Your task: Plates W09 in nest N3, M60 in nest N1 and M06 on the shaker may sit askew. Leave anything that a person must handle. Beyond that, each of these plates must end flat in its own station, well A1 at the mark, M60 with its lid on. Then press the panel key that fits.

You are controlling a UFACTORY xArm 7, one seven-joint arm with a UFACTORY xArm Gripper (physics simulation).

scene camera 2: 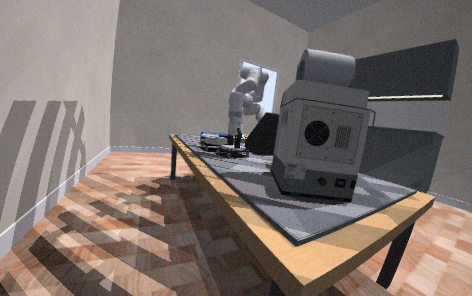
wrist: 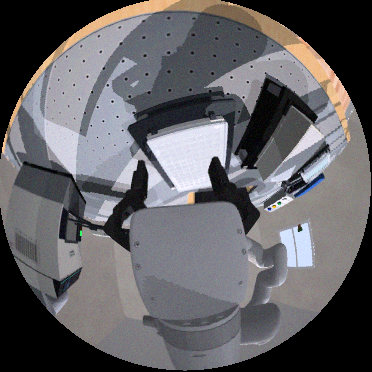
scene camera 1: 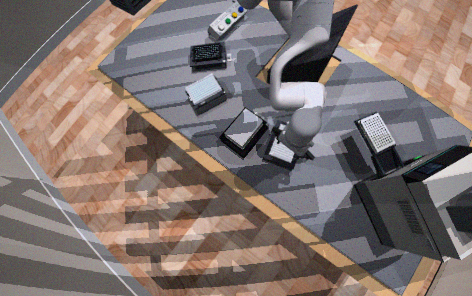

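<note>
My gripper (wrist: 178, 164) (scene camera 2: 238, 136) is open and empty. In the wrist view one fingertip is left of a white plate (wrist: 190, 145) (scene camera 1: 281, 151), and the other overlaps the plate's right part. This plate sits in a black nest (wrist: 231, 120) (scene camera 1: 268, 159); I cannot tell whether it is flat. Beside it a smooth, pale-topped plate (scene camera 1: 245, 125) (wrist: 284, 137) sits in another black nest. A pale blue plate (scene camera 1: 204, 89) and a black-topped plate (scene camera 1: 207, 52) are farther along. The key panel (scene camera 1: 228, 22) (wrist: 277, 205) has several coloured keys. Plate labels and A1 marks are unreadable.
A white plate (scene camera 1: 378, 132) is on a black support at the large grey machine (scene camera 1: 400, 215) (scene camera 2: 325, 135) (wrist: 45, 220). A dark slanted panel (scene camera 1: 320, 50) (scene camera 2: 264, 135) stands behind the arm. The mat has a wooden table edge (scene camera 1: 260, 202) around it.
</note>
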